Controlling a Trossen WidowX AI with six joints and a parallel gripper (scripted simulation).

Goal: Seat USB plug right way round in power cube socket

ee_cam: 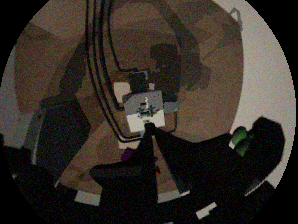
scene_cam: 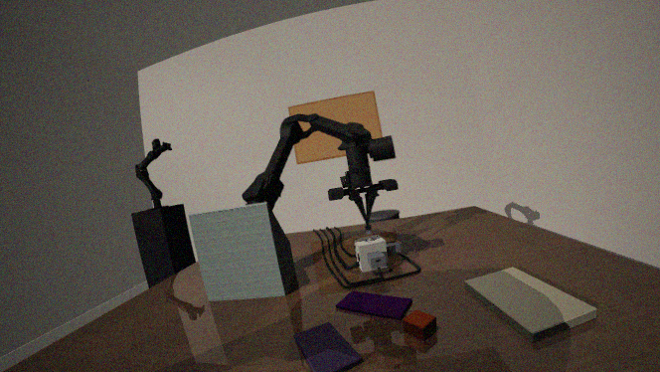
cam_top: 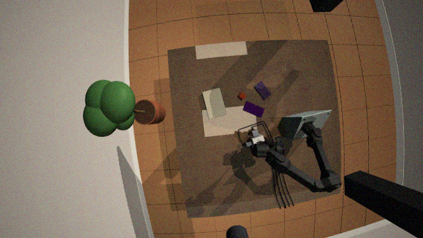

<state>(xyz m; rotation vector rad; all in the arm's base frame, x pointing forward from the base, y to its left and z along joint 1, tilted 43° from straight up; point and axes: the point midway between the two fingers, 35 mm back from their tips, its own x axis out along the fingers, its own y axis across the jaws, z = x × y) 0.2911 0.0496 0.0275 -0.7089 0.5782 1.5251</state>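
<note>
Right now the dark USB plug is 20 mm below my gripper tip. From my gripper tip the other things lie so: orange block (40 mm ahead, 320 mm to the right, 120 mm below); cream book (240 mm ahead, 310 mm to the right, 130 mm below).
</note>
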